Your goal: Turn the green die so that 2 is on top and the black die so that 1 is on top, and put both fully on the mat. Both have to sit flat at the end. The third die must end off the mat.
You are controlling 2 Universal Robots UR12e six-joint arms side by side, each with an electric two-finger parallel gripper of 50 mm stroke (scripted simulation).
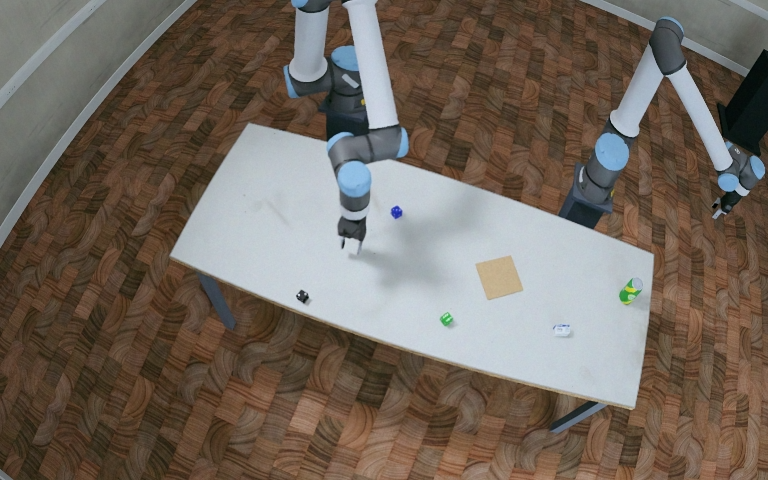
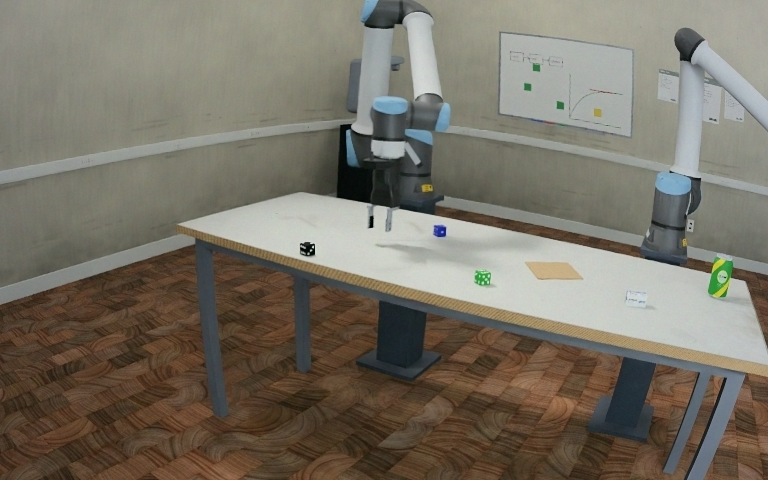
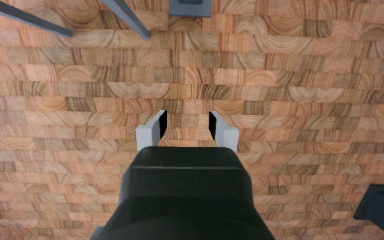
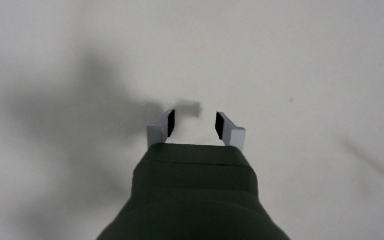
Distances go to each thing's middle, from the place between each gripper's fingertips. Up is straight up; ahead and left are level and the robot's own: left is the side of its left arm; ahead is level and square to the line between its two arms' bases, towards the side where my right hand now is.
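Right hand (image 2: 380, 229): 49 cm to the right of the tan mat (image 1: 499, 277), 11 cm past it and 6 cm above it.
My left gripper is 590 mm short of the tan mat, 920 mm to the left of it and 180 mm above it.
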